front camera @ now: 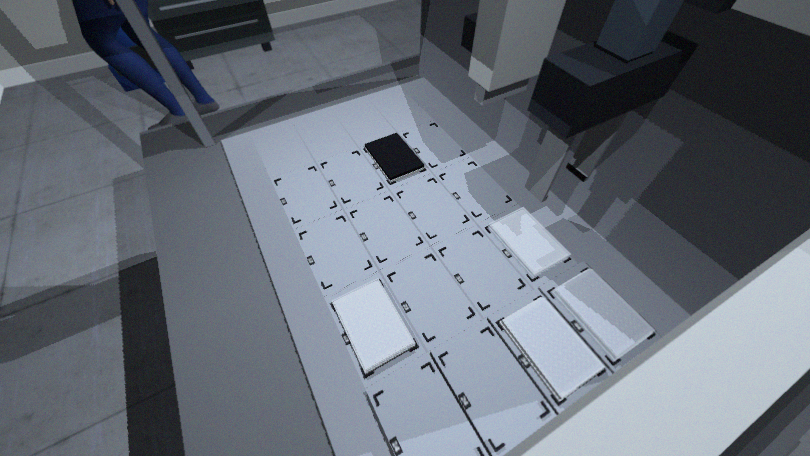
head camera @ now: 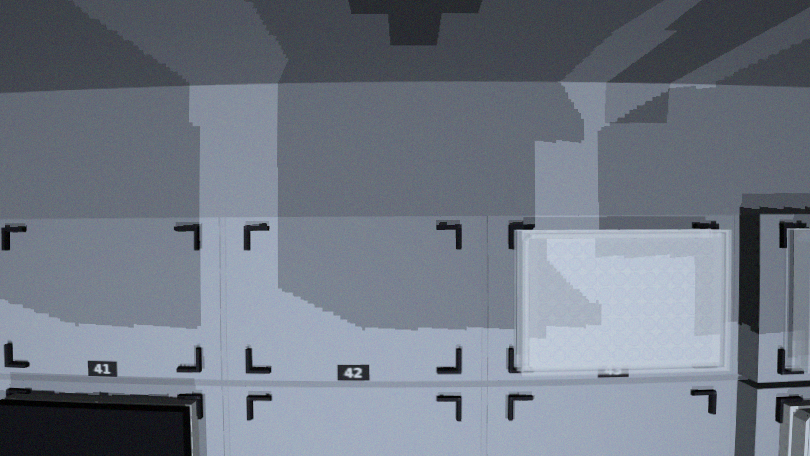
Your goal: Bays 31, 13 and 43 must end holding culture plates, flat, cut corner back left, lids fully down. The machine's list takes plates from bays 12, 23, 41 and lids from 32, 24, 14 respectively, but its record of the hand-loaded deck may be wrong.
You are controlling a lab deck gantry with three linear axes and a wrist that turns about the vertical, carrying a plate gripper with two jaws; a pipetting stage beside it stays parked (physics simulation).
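Frame: origin at the robot's base, x left, y back, z up, level; millimetres.
Seen in the pictures: gripper, fingertip midpoint: [front camera: 556, 183]; robot's base, origin of the base link: [front camera: 276, 181].
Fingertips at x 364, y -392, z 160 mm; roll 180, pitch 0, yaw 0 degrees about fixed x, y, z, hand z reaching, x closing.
Pixels of each thing's top centre, then the offset from my fingertips to it.
- pale plate with a clear lid, middle of its top: [head camera: 629, 302] [front camera: 528, 238] dy +0, dx +0, dz -144 mm
- black-topped plate, middle of its top: [front camera: 393, 153] dy +328, dx -107, dz -144 mm
- white lidded plate, middle of its top: [front camera: 371, 320] dy +0, dx -321, dz -144 mm
A pale plate with a clear lid [front camera: 529, 242] [head camera: 623, 300] lies flat in bay 43; its lid looks level, and a cut corner shows back left in the head view. A black-topped plate [front camera: 395, 156] [head camera: 93, 433] lies in bay 31. A white lidded plate [front camera: 375, 326] lies flat in bay 13. My gripper [front camera: 558, 182] is raised beyond the back edge of the deck in the front view, its jaws apart with no plate between them. Its fingers do not show clearly in the head view. How tightly the lids sit cannot be told.
Two more pale plates stand at the near right: one [front camera: 552, 346] [head camera: 800, 433] in bay 34, one [front camera: 605, 312] [head camera: 800, 300] in bay 44. Bays 41 and 42 show corner brackets and number tags. A pale column [front camera: 512, 42] stands behind the deck. A blue-clothed figure [front camera: 136, 62] is beyond the left end.
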